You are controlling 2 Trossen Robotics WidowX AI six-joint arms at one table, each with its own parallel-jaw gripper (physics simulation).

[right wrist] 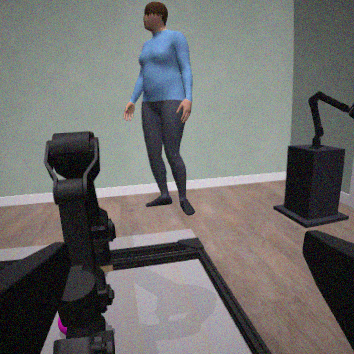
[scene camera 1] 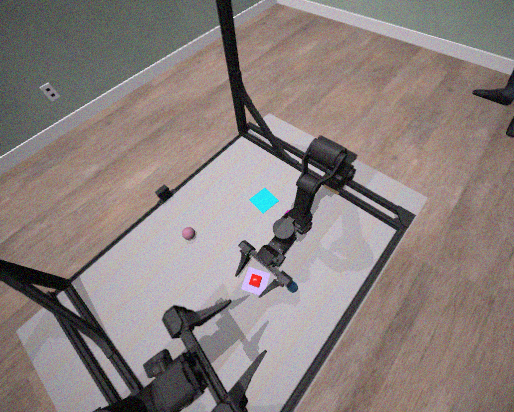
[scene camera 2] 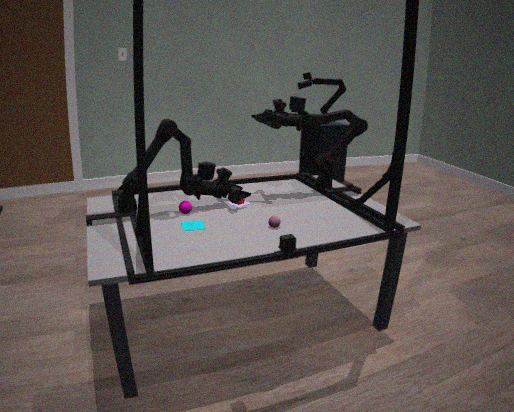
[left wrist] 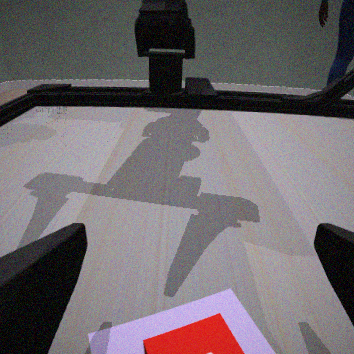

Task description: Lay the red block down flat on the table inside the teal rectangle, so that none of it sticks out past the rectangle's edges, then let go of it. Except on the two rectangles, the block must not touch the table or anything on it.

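Frame: origin at the left arm's base, x left, y back, z up, level; metres.
Seen in the pictures: left gripper, fingertip midpoint: (scene camera 1: 247, 286) (scene camera 2: 246, 191) (left wrist: 202, 235); right gripper, fingertip midpoint: (right wrist: 187, 248) (scene camera 1: 247, 324) (scene camera 2: 253, 117); left arm's base, link origin: (right wrist: 99, 259) (scene camera 1: 336, 182) (scene camera 2: 127, 211); right arm's base, link origin: (scene camera 2: 324, 187) (left wrist: 164, 91).
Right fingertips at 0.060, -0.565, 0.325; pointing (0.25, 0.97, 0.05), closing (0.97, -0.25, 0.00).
Note:
Pixels of each thing's top centre, then the offset from my right fingertips to it, as dx, dy, dz. "spot": a spot on its surface instead.
- red block, top centre: (scene camera 1: 255, 280) (scene camera 2: 239, 198) -0.090, +0.103, -0.325
- lavender rectangle, surface spot: (left wrist: 165, 322) (scene camera 1: 253, 290) spot: -0.079, +0.075, -0.343
- teal rectangle, surface spot: (scene camera 2: 193, 226) (scene camera 1: 261, 198) spot: -0.254, +0.358, -0.343
- magenta ball, top centre: (right wrist: 69, 310) (scene camera 2: 185, 201) -0.116, +0.345, -0.293
- pink ball, top centre: (scene camera 1: 186, 230) (scene camera 2: 274, 216) -0.371, +0.091, -0.301
- dark blue object, top centre: (scene camera 1: 292, 285) +0.012, +0.153, -0.309
The red block (scene camera 1: 255, 280) (scene camera 2: 241, 201) (left wrist: 195, 340) lies flat on the lavender rectangle (scene camera 1: 248, 288) (left wrist: 165, 322), with lavender showing around it. The teal rectangle (scene camera 1: 264, 200) (scene camera 2: 193, 226) is bare, toward the upper middle in scene camera 1. My left gripper (scene camera 1: 248, 285) (scene camera 2: 244, 197) (left wrist: 202, 235) is open and low, its fingers spread on either side of the block. In the left wrist view the block is at the bottom edge, partly cut off. My right gripper (scene camera 1: 248, 326) (scene camera 2: 253, 117) (right wrist: 187, 248) is open, empty and high above the table.
A magenta ball (scene camera 1: 288, 213) (scene camera 2: 185, 207) (right wrist: 62, 326) is near the left arm, partly hidden in scene camera 1. A pink ball (scene camera 1: 188, 233) (scene camera 2: 274, 221) lies apart. A dark blue object (scene camera 1: 292, 286) shows beside the left gripper. A black frame (scene camera 1: 345, 270) (scene camera 2: 215, 265) edges the table.

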